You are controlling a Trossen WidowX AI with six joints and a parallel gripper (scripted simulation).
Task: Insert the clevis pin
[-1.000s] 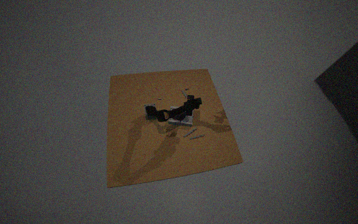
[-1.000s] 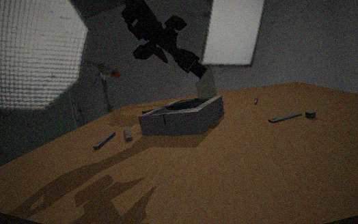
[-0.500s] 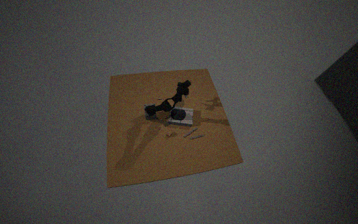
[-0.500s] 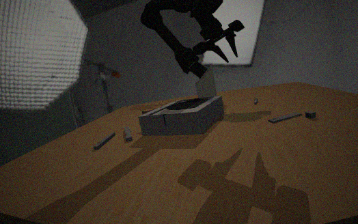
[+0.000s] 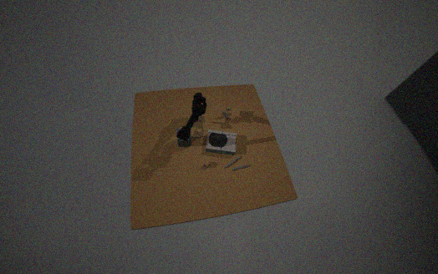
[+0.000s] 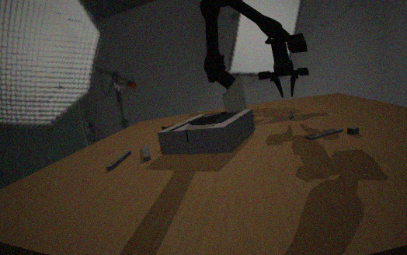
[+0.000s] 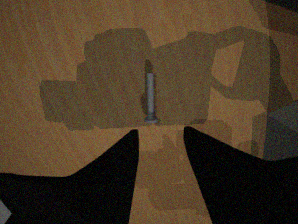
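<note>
The steel clevis pin lies 7 cm below my gripper tip and 1 cm ahead of it. Also, from my gripper tip: dark aluminium disc: 25 cm to the right, 16 cm ahead, 2 cm below; then rimmed steel tray: 27 cm to the right, 18 cm ahead, 3 cm below; then small block: 34 cm ahead, 10 cm to the left, 6 cm below.
</note>
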